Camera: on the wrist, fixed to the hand. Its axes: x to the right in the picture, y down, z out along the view.
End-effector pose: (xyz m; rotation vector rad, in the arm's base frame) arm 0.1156 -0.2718 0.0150 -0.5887 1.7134 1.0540
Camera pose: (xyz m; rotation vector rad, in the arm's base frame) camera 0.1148 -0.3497 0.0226 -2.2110 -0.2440 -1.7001
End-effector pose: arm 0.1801 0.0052 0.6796 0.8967 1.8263 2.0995
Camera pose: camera 0.1440 -0.0508 0.6386 -2.0358 0.7928 -0.1550
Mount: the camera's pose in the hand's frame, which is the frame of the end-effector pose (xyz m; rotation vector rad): -0.0137 -0.0356 -0.0683 -0.1197 -0.9802 2.8827
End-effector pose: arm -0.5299 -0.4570 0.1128 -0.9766 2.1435 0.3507
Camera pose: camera -0.5329 -0.5085 0.1716 2.3125 0.7929 1.4782
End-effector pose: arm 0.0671 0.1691 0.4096 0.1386 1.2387 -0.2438
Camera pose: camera -0.0089 0.1523 0.4015 1.2571 -0.7520 1.9768
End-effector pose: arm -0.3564 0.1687 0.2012 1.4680 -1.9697 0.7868
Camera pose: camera -0.3127 0.2193 0.2418 1.4264 1.5919 -0.1745
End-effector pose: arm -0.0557 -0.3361 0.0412 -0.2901 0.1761 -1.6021
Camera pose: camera -0.1092 -0.3249 -0.0147 -0.4150 -0.1443 1.4468
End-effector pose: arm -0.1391 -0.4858 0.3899 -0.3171 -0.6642 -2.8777
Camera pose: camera -0.1449 -0.4833 0.3119 -1.1183 0.2122 0.1283
